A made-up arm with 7 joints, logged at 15 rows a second.
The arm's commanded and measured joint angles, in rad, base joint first. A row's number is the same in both.
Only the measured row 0 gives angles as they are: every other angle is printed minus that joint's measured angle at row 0.
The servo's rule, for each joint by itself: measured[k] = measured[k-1] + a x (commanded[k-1-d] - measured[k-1]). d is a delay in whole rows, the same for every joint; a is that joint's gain. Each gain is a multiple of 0.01, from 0.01 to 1. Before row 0 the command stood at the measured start. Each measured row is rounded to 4 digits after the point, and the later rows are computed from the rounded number. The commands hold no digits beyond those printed.
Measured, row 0: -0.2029, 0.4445, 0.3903, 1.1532, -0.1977, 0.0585, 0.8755
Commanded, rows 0 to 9: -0.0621, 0.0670, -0.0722, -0.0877, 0.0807, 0.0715, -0.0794; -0.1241, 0.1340, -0.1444, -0.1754, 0.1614, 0.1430, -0.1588; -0.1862, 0.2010, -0.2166, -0.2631, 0.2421, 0.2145, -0.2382; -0.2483, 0.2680, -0.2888, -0.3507, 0.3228, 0.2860, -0.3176; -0.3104, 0.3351, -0.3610, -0.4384, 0.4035, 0.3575, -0.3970; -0.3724, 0.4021, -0.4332, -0.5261, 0.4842, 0.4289, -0.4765; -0.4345, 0.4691, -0.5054, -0.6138, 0.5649, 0.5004, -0.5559; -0.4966, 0.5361, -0.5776, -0.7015, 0.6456, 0.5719, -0.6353; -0.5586, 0.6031, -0.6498, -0.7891, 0.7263, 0.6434, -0.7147; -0.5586, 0.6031, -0.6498, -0.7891, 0.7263, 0.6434, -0.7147
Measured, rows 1 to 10: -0.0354, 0.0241, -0.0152, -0.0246, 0.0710, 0.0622, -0.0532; -0.0860, 0.0637, -0.0423, -0.0668, 0.1506, 0.1325, -0.1240; -0.1431, 0.1131, -0.0789, -0.1218, 0.2311, 0.2038, -0.2005; -0.2031, 0.1689, -0.1230, -0.1859, 0.3118, 0.2753, -0.2790; -0.2643, 0.2287, -0.1730, -0.2566, 0.3925, 0.3468, -0.3581; -0.3259, 0.2911, -0.2276, -0.3321, 0.4732, 0.4182, -0.4374; -0.3878, 0.3552, -0.2859, -0.4110, 0.5539, 0.4897, -0.5168; -0.4498, 0.4203, -0.3472, -0.4923, 0.6346, 0.5612, -0.5962; -0.5118, 0.4861, -0.4107, -0.5754, 0.7153, 0.6327, -0.6756; -0.5385, 0.5282, -0.4609, -0.6352, 0.7250, 0.6420, -0.7018
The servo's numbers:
d 0
a 0.57 0.36 0.21 0.28 0.88 0.87 0.67

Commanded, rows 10 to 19: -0.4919, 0.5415, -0.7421, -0.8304, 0.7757, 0.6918, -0.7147; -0.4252, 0.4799, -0.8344, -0.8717, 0.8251, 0.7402, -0.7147; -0.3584, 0.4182, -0.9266, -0.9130, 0.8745, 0.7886, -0.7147; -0.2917, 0.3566, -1.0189, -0.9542, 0.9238, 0.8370, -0.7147; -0.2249, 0.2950, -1.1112, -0.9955, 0.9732, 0.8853, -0.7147; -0.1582, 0.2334, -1.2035, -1.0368, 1.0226, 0.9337, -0.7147; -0.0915, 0.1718, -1.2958, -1.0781, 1.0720, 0.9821, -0.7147; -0.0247, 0.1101, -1.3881, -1.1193, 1.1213, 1.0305, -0.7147; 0.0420, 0.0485, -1.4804, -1.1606, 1.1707, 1.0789, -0.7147; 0.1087, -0.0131, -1.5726, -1.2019, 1.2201, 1.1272, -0.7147
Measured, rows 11 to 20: -0.5119, 0.5330, -0.5200, -0.6899, 0.7696, 0.6853, -0.7104; -0.4625, 0.5139, -0.5860, -0.7408, 0.8184, 0.7331, -0.7133; -0.4032, 0.4794, -0.6575, -0.7890, 0.8678, 0.7814, -0.7142; -0.3396, 0.4352, -0.7334, -0.8353, 0.9171, 0.8298, -0.7145; -0.2742, 0.3847, -0.8127, -0.8802, 0.9665, 0.8781, -0.7146; -0.2081, 0.3302, -0.8948, -0.9240, 1.0159, 0.9265, -0.7147; -0.1416, 0.2732, -0.9790, -0.9671, 1.0653, 0.9749, -0.7147; -0.0750, 0.2145, -1.0649, -1.0097, 1.1146, 1.0233, -0.7147; -0.0083, 0.1547, -1.1522, -1.0520, 1.1640, 1.0717, -0.7147; 0.0584, 0.0943, -1.2405, -1.0940, 1.2134, 1.1200, -0.7147
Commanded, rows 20 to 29: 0.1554, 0.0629, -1.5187, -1.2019, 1.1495, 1.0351, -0.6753; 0.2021, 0.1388, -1.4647, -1.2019, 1.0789, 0.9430, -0.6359; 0.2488, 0.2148, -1.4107, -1.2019, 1.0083, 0.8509, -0.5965; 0.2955, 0.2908, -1.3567, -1.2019, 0.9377, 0.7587, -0.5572; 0.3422, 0.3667, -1.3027, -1.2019, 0.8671, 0.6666, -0.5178; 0.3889, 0.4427, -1.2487, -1.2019, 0.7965, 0.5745, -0.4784; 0.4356, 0.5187, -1.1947, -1.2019, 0.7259, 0.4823, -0.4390; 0.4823, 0.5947, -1.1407, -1.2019, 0.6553, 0.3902, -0.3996; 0.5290, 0.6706, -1.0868, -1.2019, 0.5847, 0.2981, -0.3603; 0.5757, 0.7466, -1.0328, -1.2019, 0.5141, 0.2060, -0.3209
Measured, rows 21 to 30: 0.1137, 0.0830, -1.2989, -1.1242, 1.1572, 1.0461, -0.6883; 0.1641, 0.1031, -1.3337, -1.1460, 1.0883, 0.9564, -0.6532; 0.2124, 0.1433, -1.3499, -1.1617, 1.0179, 0.8646, -0.6152; 0.2598, 0.1964, -1.3513, -1.1730, 0.9473, 0.7725, -0.5763; 0.3068, 0.2577, -1.3411, -1.1811, 0.8767, 0.6804, -0.5371; 0.3536, 0.3243, -1.3217, -1.1869, 0.8061, 0.5883, -0.4978; 0.4003, 0.3943, -1.2950, -1.1911, 0.7355, 0.4961, -0.4584; 0.4470, 0.4664, -1.2626, -1.1941, 0.6649, 0.4040, -0.4190; 0.4937, 0.5399, -1.2257, -1.1963, 0.5943, 0.3119, -0.3797; 0.5404, 0.6143, -1.1852, -1.1979, 0.5237, 0.2198, -0.3403
